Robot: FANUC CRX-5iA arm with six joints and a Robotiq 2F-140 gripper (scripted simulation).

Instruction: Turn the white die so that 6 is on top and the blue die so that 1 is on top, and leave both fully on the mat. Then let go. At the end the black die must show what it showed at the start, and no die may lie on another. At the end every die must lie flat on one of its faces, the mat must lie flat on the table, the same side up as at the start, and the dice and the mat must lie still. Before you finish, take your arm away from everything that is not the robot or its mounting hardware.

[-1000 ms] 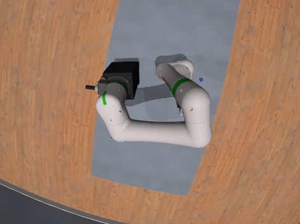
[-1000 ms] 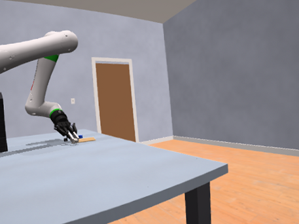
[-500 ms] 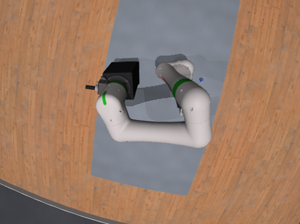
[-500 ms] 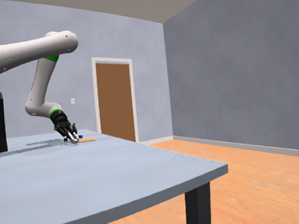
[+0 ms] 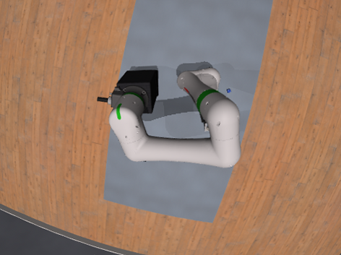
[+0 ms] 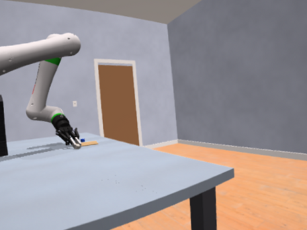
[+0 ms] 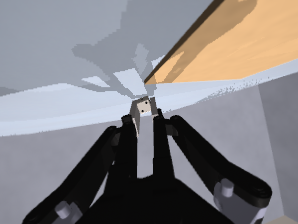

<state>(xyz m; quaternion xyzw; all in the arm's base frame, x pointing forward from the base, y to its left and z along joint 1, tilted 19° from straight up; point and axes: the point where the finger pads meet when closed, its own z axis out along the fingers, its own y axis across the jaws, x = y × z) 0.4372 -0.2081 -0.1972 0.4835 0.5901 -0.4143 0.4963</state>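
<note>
The white die lies 2 cm to the right of my hand and 2 cm below it. From my hand the other things lie so: blue die (10 cm ahead, 24 cm to the left, 2 cm below); black die (1 cm behind, 20 cm to the left, 2 cm below); tan mat (8 cm ahead, 11 cm to the left, 3 cm below).
</note>
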